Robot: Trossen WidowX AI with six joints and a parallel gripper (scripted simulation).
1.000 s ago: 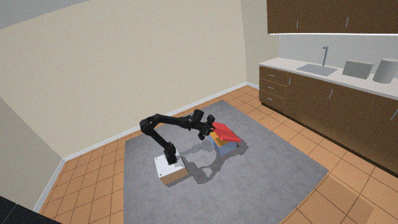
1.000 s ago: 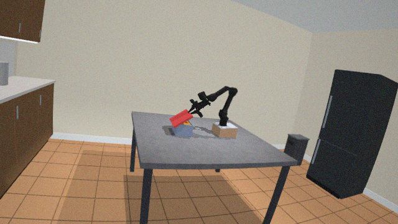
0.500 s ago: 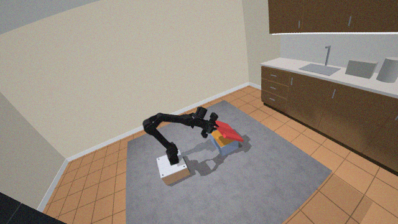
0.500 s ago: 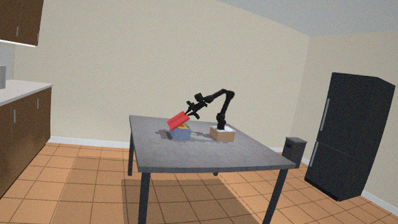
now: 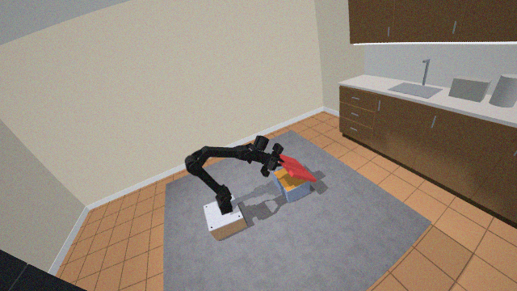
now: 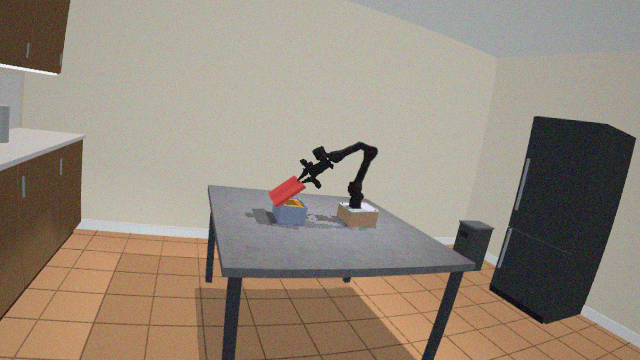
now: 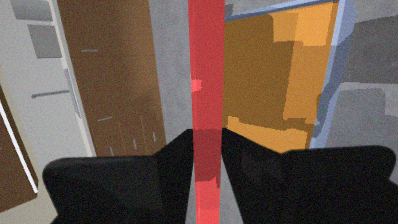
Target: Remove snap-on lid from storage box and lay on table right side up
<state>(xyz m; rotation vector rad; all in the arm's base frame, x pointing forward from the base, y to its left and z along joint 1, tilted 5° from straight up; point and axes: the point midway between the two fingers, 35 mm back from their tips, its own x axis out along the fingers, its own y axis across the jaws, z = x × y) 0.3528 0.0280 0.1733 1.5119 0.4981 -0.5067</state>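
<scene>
Right now my gripper tip is 7 cm short of the lid and 5 cm above it. Also, from my gripper tip: storage box (3 cm ahead, 17 cm below).
</scene>
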